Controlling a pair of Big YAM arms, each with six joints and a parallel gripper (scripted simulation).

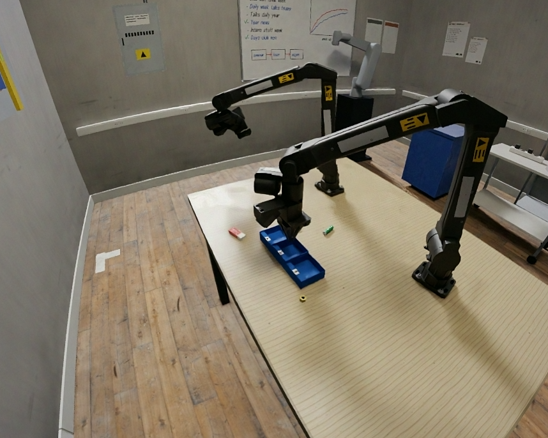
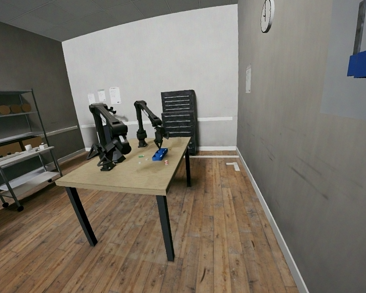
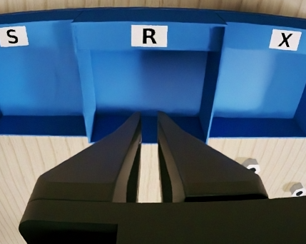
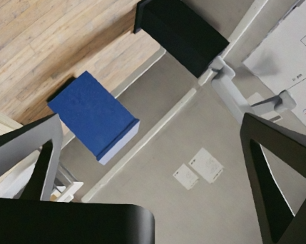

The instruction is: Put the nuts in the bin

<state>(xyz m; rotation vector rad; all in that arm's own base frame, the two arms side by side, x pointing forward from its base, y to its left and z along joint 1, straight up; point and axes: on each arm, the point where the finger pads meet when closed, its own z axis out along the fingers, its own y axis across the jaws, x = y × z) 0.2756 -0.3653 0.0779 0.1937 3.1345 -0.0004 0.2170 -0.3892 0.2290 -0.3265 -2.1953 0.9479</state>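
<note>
Right now my left hand is 60 mm above the blue bin strip. Also, from my left hand: block (160 mm to the right, 120 mm ahead, 70 mm below); then green battery (180 mm behind, 70 mm below, 60 mm to the right); then yellow nut (160 mm to the left, 70 mm below, 40 mm ahead).
</note>
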